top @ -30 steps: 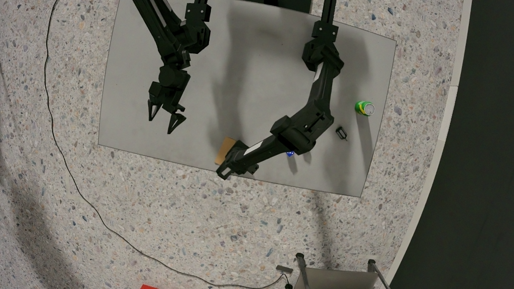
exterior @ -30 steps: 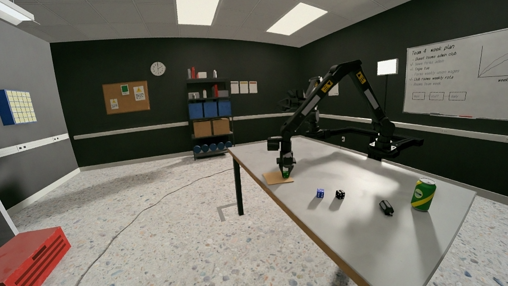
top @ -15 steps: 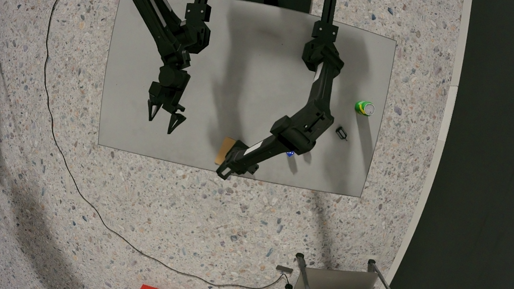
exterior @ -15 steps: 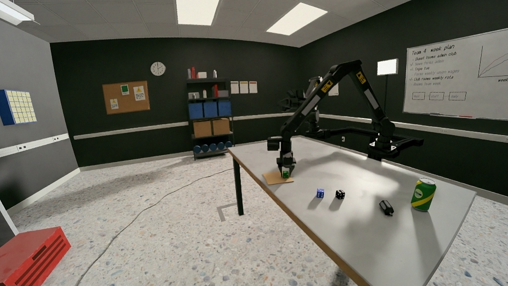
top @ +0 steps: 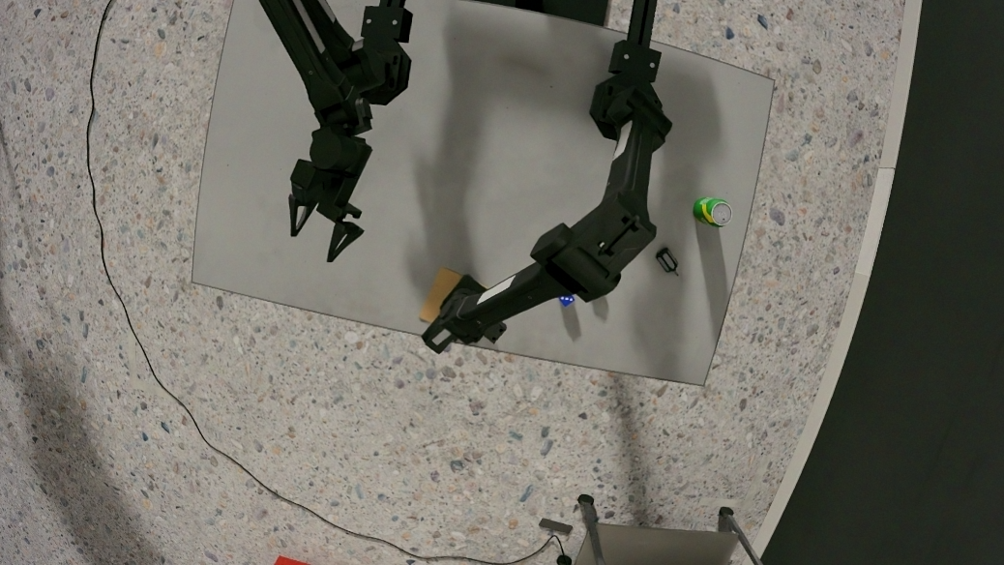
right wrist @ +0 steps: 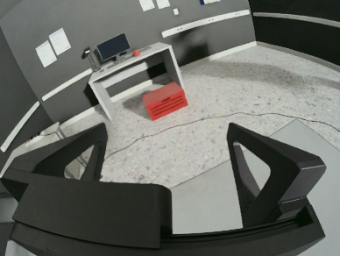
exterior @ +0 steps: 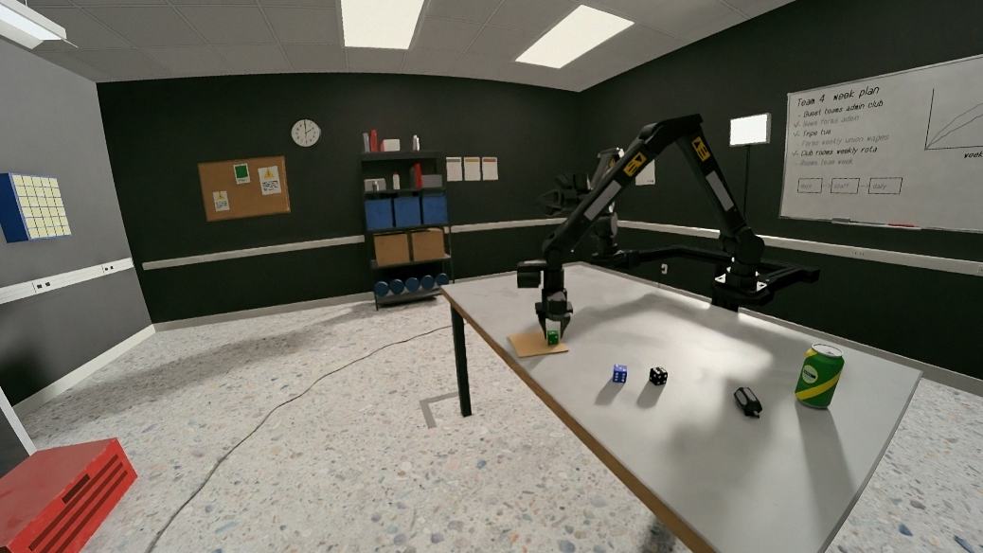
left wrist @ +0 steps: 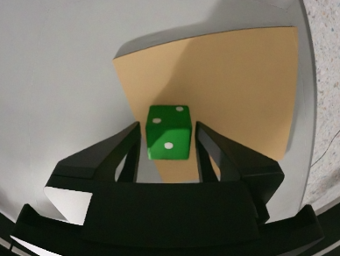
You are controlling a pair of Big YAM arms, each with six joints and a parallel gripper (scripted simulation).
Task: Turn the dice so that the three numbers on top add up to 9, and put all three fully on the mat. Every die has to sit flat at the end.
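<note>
The green die is 10 mm below my left hand. Also, from my left hand: black die: 90 mm behind, 300 mm to the left, 10 mm below; then blue die: 20 mm behind, 240 mm to the left, 10 mm below; then brown square mat: 40 mm ahead, 20 mm to the right, 20 mm below.
</note>
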